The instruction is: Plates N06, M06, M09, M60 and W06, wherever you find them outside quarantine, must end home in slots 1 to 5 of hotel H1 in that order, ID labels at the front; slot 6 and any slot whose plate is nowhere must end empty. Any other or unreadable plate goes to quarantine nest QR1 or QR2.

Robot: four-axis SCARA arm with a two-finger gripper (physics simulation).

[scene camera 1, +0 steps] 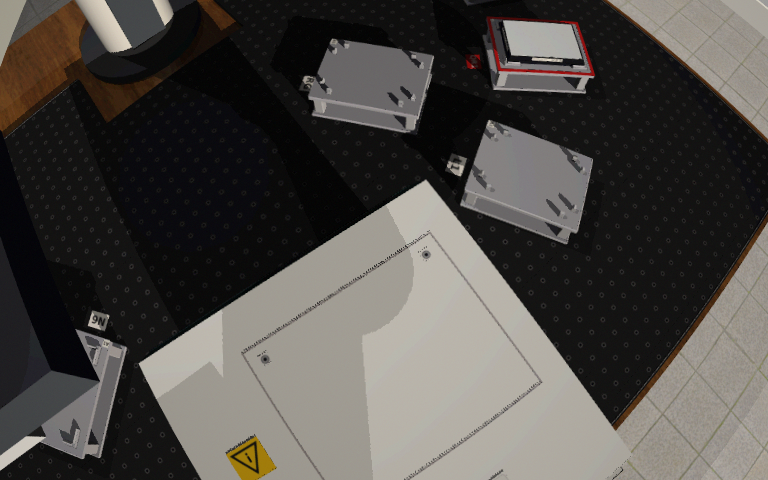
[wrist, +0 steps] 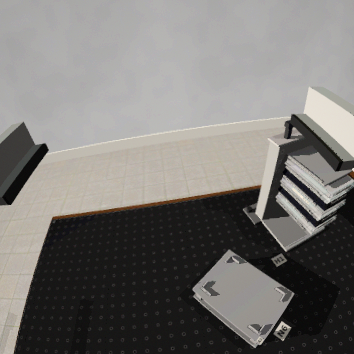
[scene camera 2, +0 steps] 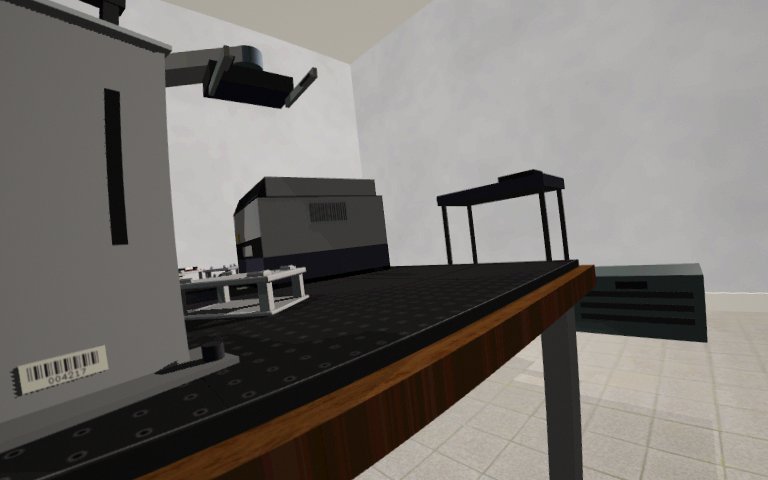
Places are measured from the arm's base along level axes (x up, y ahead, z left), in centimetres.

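Pixels of known places: gripper, between the fingertips: (wrist: 162,114) (scene camera 2: 274,62); arm's base, origin of its link: (scene camera 1: 141,33).
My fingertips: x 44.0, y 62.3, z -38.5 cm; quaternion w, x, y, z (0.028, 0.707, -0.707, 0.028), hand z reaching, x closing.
Note:
Ahead of a thing's pixels: the offset from my fingertips to its middle. "spot": to the spot under its first point.
My gripper (scene camera 2: 257,84) (wrist: 162,114) is open and empty, high above the table. Hotel H1 {dx -28.7, dy -29.3, dz -20.8 cm} (wrist: 270,180) stands at the right of the wrist view, with several plates {dx -25.9, dy -30.2, dz -16.8 cm} (wrist: 305,192) stacked in its slots; their IDs are unreadable, and my right finger hides its upper part. Nest N6 {dx -40.0, dy -10.1, dz -2.5 cm} (wrist: 243,297) (scene camera 1: 110,390) is empty in the wrist view and partly hidden in scene camera 1. A red-rimmed quarantine nest {dx -40.0, dy -5.6, dz +85.1 cm} (scene camera 1: 540,71) holds a plate {dx -37.0, dy -5.6, dz +85.1 cm} (scene camera 1: 540,42) with a light top; its ID and the nest's number are unreadable. Nest L1 {dx -39.8, dy +9.1, dz +65.3 cm} (scene camera 1: 529,175) and the nest labelled RG {dx -39.8, dy -17.8, dz +59.8 cm} (scene camera 1: 370,79) are empty.
A large light housing {dx -30.2, dy +19.9, dz +28.7 cm} (scene camera 1: 453,316) with a yellow warning sticker {spot: dx -17.6, dy +15.4, dz +19.0 cm} (scene camera 1: 250,457) covers the lower middle of scene camera 1. The arm's base (scene camera 1: 135,33) is at top left. Scene camera 2 shows a grey instrument {spot: dx -31.1, dy +15.8, dz +14.2 cm} (scene camera 2: 322,232), a dark stand (scene camera 2: 498,190) and a tall grey panel {spot: dx -29.8, dy -27.1, dz -25.8 cm} (scene camera 2: 67,186).

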